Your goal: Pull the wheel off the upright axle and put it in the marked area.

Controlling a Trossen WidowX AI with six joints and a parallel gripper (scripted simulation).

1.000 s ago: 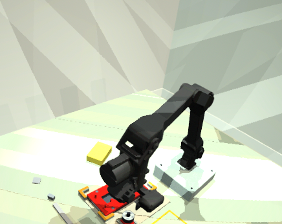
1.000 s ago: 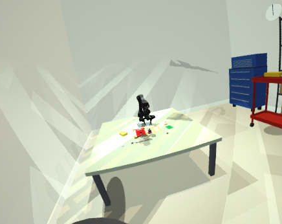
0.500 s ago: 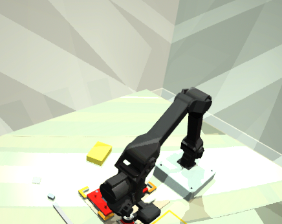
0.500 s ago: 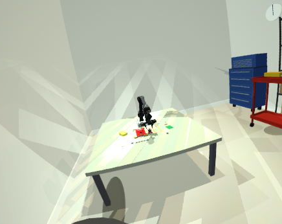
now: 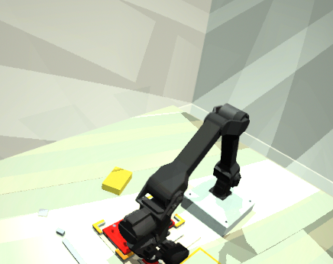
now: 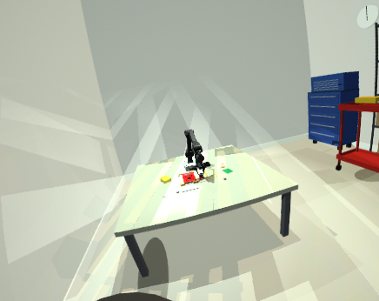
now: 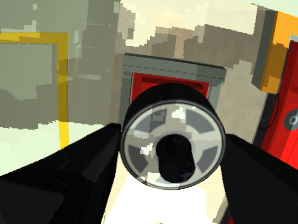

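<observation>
Right now the black tyre is right at my gripper tip. The rest, counted from my gripper tip: grey bar 15 cm ahead, 13 cm to the right, 3 cm below; then yellow block 32 cm to the right, 15 cm behind, 2 cm below.
</observation>
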